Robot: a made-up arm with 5 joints.
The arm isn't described. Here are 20 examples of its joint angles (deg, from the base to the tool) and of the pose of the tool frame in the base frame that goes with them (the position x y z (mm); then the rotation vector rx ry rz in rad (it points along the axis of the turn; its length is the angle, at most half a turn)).
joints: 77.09 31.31 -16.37 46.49 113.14
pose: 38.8 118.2 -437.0 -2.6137 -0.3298 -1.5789
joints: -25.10 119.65 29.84 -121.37 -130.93
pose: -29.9 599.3 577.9 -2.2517 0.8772 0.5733
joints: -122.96 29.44 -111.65 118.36 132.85
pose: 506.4 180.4 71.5 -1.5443 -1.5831 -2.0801
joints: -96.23 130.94 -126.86 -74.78 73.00
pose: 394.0 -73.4 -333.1 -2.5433 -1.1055 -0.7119
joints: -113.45 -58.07 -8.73 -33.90 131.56
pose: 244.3 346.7 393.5 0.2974 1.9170 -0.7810
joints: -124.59 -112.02 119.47 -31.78 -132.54
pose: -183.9 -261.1 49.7 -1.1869 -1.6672 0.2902
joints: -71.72 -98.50 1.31 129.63 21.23
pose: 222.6 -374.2 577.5 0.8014 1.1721 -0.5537
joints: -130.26 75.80 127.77 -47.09 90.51
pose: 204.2 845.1 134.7 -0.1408 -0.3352 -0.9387
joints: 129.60 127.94 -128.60 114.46 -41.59
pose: 306.4 280.1 301.1 -0.4368 0.9194 1.2599
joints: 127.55 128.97 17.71 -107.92 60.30
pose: -284.4 -63.6 -723.1 1.1069 -1.7661 1.3351
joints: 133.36 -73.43 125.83 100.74 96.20
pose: -361.6 66.7 280.9 -0.9427 0.1178 1.3926
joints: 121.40 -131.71 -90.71 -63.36 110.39
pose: 134.9 232.8 338.7 1.0526 -1.2160 -2.0600
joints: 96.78 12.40 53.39 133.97 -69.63
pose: 491.2 16.0 -65.3 0.6308 -2.2585 1.5551
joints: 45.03 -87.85 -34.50 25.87 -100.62
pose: -20.4 545.6 -253.7 -2.3437 0.5915 -1.0714
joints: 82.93 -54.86 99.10 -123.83 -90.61
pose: 411.4 76.9 395.1 -0.3742 -0.5009 2.1618
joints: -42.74 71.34 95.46 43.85 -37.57
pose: -502.6 641.4 252.0 0.5482 -0.8636 -1.1607
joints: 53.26 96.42 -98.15 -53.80 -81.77
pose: -577.4 -79.3 312.6 -1.2644 -1.4465 1.2849
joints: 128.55 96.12 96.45 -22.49 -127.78
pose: -349.0 612.3 -310.0 0.9880 -0.8195 -1.2483
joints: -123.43 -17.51 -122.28 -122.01 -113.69
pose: 437.8 524.5 58.6 1.5969 -1.1400 2.1481
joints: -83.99 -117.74 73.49 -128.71 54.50
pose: -323.0 -520.6 38.8 -1.1726 -1.2382 1.8441
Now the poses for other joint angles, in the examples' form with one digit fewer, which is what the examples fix.
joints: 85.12 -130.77 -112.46 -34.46 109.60
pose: 69 257 322 0.979 -1.288 -2.118
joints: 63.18 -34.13 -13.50 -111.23 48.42
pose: 156 765 -533 -1.491 -0.570 -0.838
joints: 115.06 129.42 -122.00 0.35 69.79
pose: -129 306 393 -0.252 1.108 1.474
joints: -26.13 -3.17 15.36 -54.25 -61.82
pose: -463 860 88 -2.071 0.100 0.205
